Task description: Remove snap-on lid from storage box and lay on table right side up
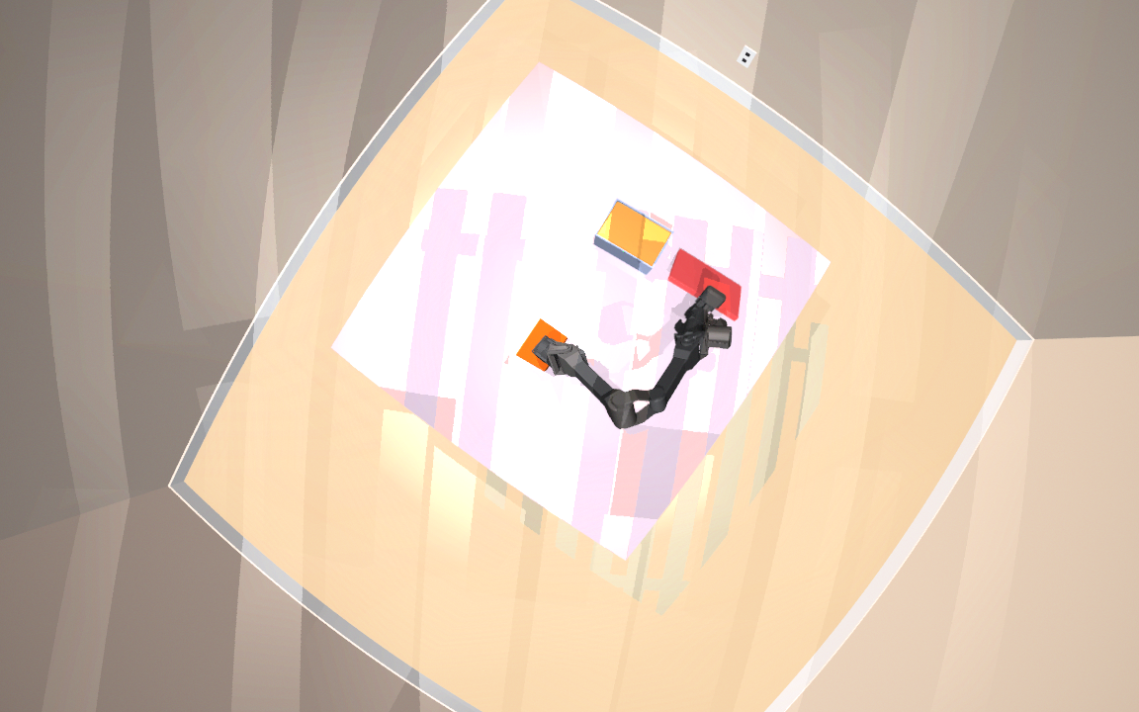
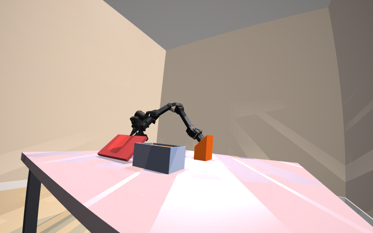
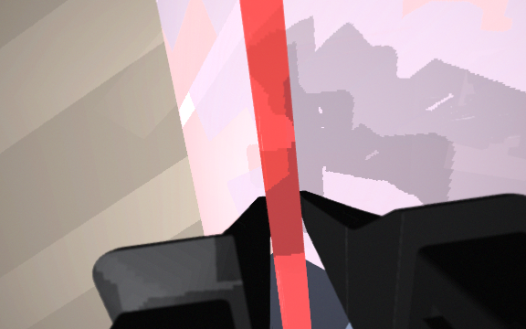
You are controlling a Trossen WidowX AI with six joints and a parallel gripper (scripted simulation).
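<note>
My gripper tip is now 60 mm short of the red lid, 50 mm above it and 10 mm to the right of it. Round my gripper tip: grey-blue storage box 290 mm to the left, 70 mm below, 20 mm ahead.
</note>
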